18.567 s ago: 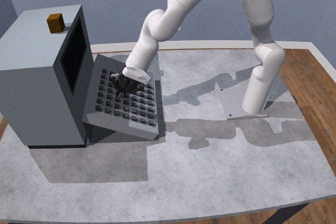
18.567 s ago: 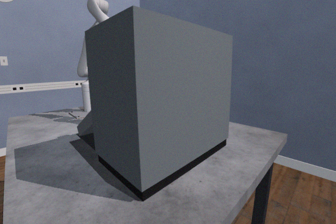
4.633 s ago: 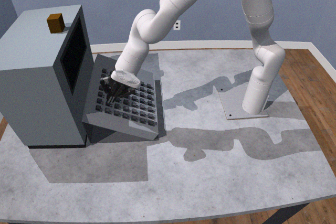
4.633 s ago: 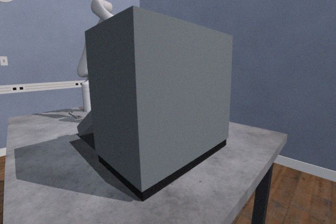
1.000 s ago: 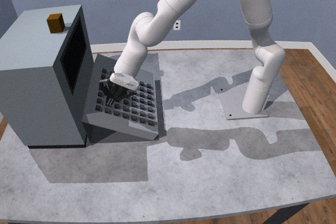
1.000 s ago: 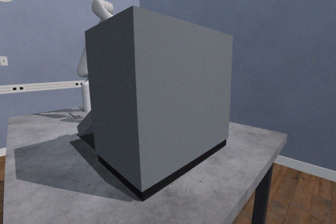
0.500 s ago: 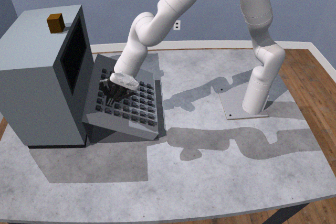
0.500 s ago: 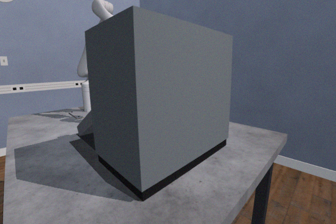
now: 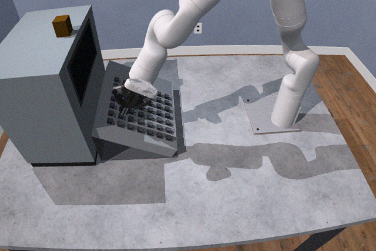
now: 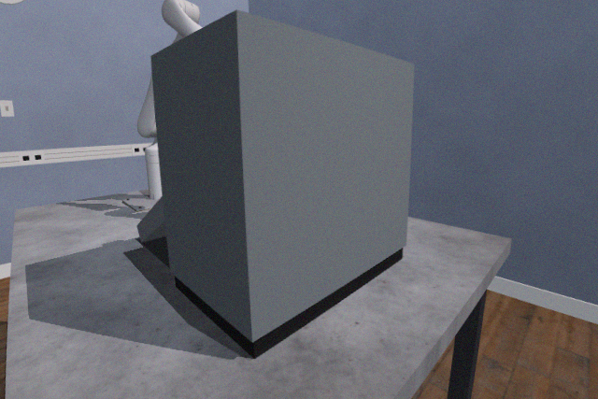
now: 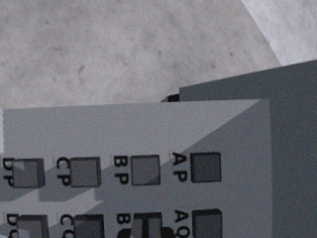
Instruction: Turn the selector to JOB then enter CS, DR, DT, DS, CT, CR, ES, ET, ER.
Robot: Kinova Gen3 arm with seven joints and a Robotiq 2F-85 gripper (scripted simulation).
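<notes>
Now: the key 70 mm behind my hand, 100 mm to the right of it and 80 mm below it. Also, from my hand: black selector knob: 50 mm behind, 230 mm to the right, 50 mm below; sloped keypad: 20 mm behind, 120 mm to the right, 100 mm below.
</notes>
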